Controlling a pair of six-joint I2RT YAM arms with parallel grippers.
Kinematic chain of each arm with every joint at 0, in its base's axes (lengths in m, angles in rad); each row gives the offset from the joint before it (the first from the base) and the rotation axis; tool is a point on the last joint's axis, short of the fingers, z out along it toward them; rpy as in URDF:
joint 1: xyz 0 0 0.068 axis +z
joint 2: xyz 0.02 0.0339 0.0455 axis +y
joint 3: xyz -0.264 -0.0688 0 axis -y
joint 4: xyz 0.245 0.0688 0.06 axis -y
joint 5: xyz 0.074 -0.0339 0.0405 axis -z
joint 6: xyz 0.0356 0 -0.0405 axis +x
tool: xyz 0 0 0 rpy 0 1.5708 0
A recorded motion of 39 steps. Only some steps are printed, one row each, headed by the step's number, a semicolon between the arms.
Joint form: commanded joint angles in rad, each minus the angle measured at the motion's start. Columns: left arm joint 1, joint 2, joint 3, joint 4, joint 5, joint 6; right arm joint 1, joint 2, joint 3, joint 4, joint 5, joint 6.
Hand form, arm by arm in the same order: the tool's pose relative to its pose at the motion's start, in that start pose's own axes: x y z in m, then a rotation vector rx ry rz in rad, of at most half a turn. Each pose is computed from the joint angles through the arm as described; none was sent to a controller.
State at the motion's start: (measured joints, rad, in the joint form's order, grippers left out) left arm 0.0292 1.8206 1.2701 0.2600 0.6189 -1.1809; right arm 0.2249 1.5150 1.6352 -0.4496 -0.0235 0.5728
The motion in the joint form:
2: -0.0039 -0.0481 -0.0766 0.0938 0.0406 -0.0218; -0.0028 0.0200 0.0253 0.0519 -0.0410 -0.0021
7: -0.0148 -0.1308 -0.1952 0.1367 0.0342 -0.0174; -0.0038 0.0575 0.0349 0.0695 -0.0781 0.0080
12: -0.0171 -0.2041 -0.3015 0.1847 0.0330 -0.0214; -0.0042 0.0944 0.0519 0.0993 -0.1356 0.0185
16: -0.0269 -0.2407 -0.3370 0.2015 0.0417 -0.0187; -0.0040 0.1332 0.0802 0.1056 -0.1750 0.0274
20: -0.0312 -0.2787 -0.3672 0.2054 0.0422 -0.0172; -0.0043 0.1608 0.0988 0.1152 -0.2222 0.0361
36: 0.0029 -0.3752 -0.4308 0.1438 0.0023 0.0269; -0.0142 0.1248 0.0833 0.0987 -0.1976 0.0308
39: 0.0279 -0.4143 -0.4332 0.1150 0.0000 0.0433; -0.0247 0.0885 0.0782 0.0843 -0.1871 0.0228
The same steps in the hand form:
2: 0.0102 -0.0027 -0.0099 0.0645 0.0220 0.0180; -0.0075 0.0053 0.0038 -0.0632 -0.0274 -0.0038
7: 0.0294 0.0015 -0.0258 0.0700 0.0242 0.0286; -0.0045 0.0041 0.0175 -0.0880 0.0013 0.0062
12: 0.0445 0.0069 -0.0418 0.0813 0.0210 0.0338; -0.0037 0.0054 0.0296 -0.1411 0.0249 0.0145
16: 0.0528 0.0041 -0.0478 0.1000 0.0330 0.0492; -0.0032 0.0065 0.0409 -0.1716 0.0510 0.0227
20: 0.0588 0.0015 -0.0550 0.1100 0.0340 0.0584; -0.0025 0.0075 0.0490 -0.2106 0.0775 0.0301
36: 0.0617 0.0041 -0.0795 0.0662 -0.0288 0.0776; -0.0068 0.0052 0.0368 -0.1849 0.0544 0.0279
39: 0.0581 -0.0007 -0.0910 0.0645 -0.0577 0.0936; -0.0133 0.0049 0.0226 -0.1773 0.0280 0.0212

